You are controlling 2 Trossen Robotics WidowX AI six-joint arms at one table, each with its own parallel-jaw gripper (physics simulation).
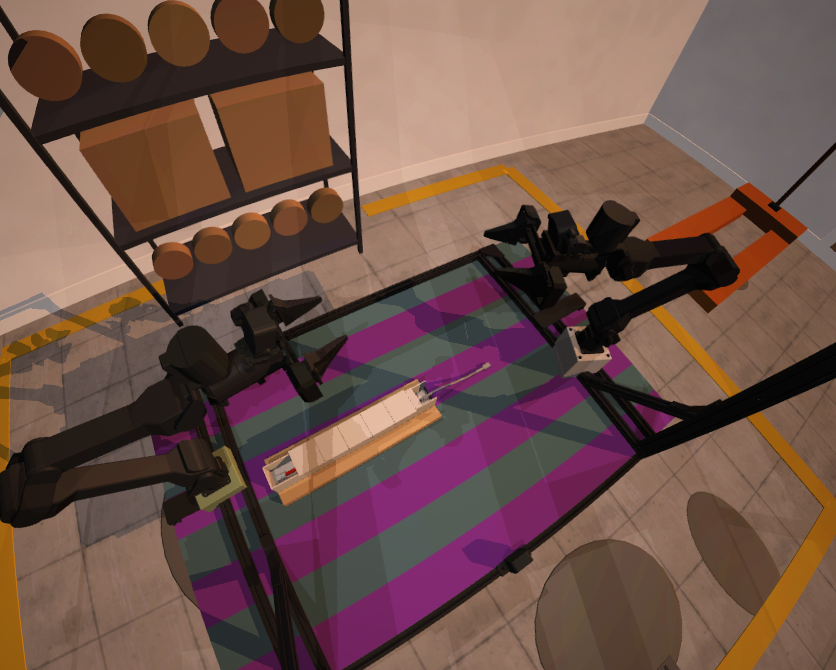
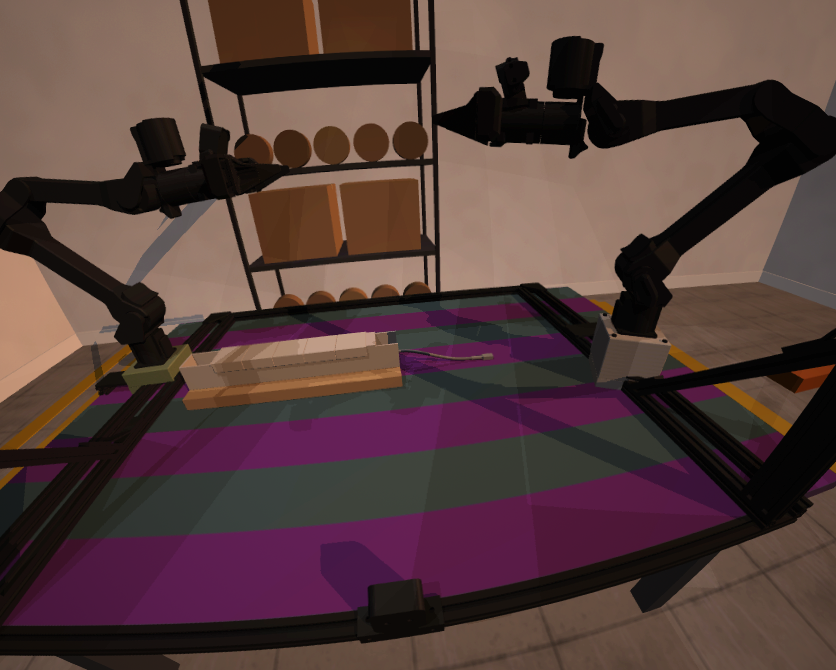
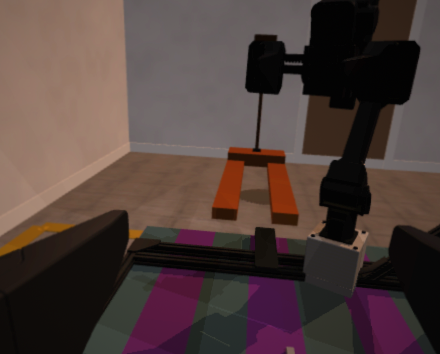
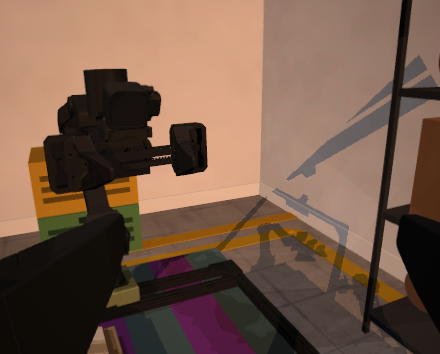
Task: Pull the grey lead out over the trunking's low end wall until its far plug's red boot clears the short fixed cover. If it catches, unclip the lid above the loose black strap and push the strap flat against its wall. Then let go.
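Observation:
The cream trunking lies on a wooden base in the middle left of the striped table, with lids over most of its length. The grey lead trails out of its right end onto the mat. The red boot shows in the open left end. The black strap is hidden. My left gripper is open and empty, high above the trunking's left part. My right gripper is open and empty, high over the table's far right corner.
A black shelf rack with brown boxes and discs stands behind the table. A black frame rims the table. An orange pallet jack lies on the floor beyond the right arm's white base. Round stools stand in front.

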